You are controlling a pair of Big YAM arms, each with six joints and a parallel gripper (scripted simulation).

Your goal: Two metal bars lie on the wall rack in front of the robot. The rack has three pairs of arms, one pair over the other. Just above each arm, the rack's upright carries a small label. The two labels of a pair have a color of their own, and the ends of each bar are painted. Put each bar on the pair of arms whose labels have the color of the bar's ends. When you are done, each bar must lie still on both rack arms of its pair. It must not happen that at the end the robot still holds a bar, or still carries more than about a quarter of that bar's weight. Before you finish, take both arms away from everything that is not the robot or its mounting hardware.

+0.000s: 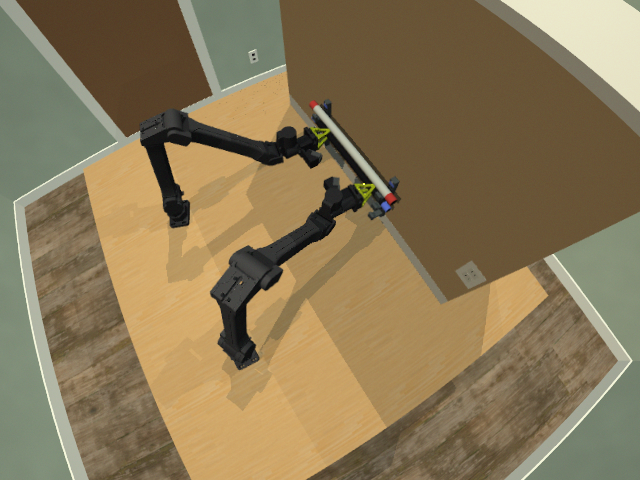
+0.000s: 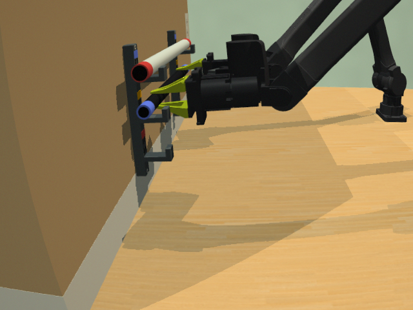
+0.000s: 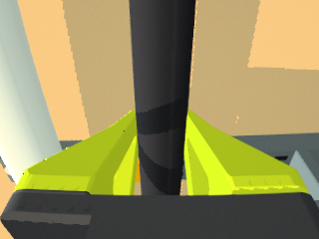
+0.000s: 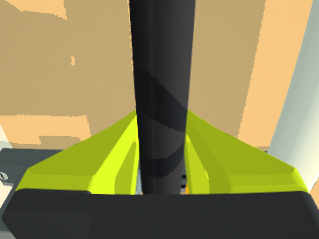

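The black bar is 150 mm to the right of my left hand. Also, from my left hand: grey baseboard: 180 mm to the right, 160 mm below, 40 mm ahead; brown wall: 250 mm above, 190 mm ahead, 180 mm to the right.
Right now the black bar is 15 cm to the left of my right hand. The rest, counted from my right hand: grey baseboard: 16 cm below, 12 cm to the left, 3 cm ahead; brown wall: 26 cm above, 18 cm ahead, 12 cm to the left.
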